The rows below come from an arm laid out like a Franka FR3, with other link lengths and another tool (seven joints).
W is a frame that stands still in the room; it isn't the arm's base.
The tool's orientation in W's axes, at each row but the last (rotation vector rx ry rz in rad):
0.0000 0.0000 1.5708
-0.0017 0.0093 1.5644
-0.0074 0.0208 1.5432
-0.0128 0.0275 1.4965
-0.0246 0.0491 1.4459
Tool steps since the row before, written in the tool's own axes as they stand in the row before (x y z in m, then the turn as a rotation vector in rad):
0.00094 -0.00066 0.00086 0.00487 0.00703 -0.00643
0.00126 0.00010 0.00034 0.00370 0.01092 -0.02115
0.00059 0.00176 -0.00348 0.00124 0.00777 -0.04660
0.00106 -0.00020 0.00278 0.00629 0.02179 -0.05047
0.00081 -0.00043 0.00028 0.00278 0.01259 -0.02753
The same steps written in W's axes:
0.00066 0.00094 0.00086 -0.00703 0.00487 -0.00643
-0.00009 0.00126 0.00033 -0.01100 0.00362 -0.02112
-0.00177 0.00058 -0.00348 -0.00814 0.00062 -0.04655
0.00031 0.00111 0.00275 -0.02179 0.00660 -0.05043
0.00053 0.00076 0.00023 -0.01266 0.00304 -0.02747

